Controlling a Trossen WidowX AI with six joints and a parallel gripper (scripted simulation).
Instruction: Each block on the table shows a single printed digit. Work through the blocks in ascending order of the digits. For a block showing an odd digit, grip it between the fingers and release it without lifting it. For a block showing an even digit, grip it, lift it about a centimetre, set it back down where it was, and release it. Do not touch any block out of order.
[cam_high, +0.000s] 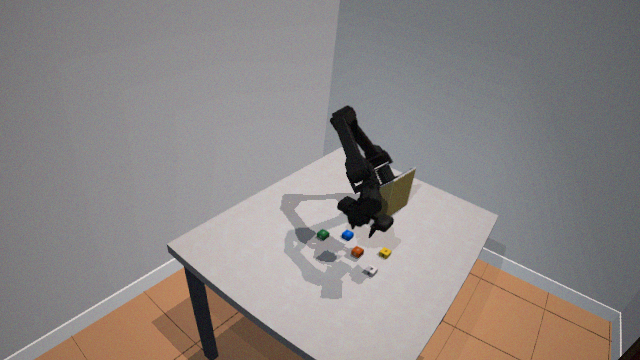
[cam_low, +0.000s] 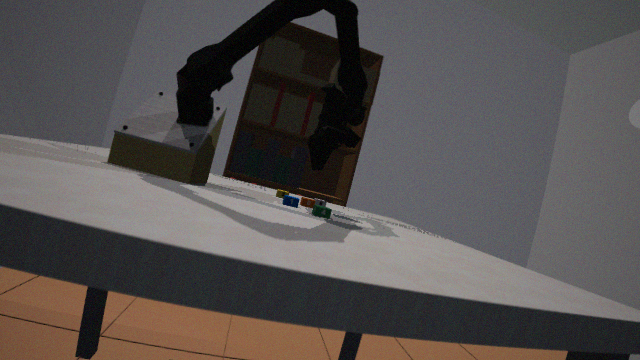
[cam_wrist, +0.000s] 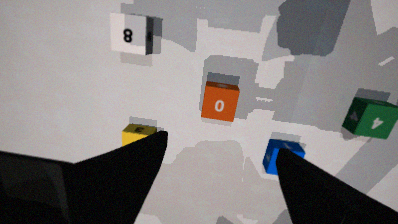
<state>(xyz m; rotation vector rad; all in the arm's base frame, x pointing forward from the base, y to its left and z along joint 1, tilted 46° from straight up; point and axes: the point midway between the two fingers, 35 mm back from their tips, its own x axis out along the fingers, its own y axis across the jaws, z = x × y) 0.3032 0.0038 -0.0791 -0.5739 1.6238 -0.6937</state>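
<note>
Now: the blue block 6 cm behind my gripper tip, 8 cm to the right of it and 9 cm below it. From my gripper tip the other things lie so: white block: 5 cm ahead, 9 cm to the left, 9 cm below; yellow block: 6 cm behind, 8 cm to the left, 9 cm below; orange block: 9 cm below.
</note>
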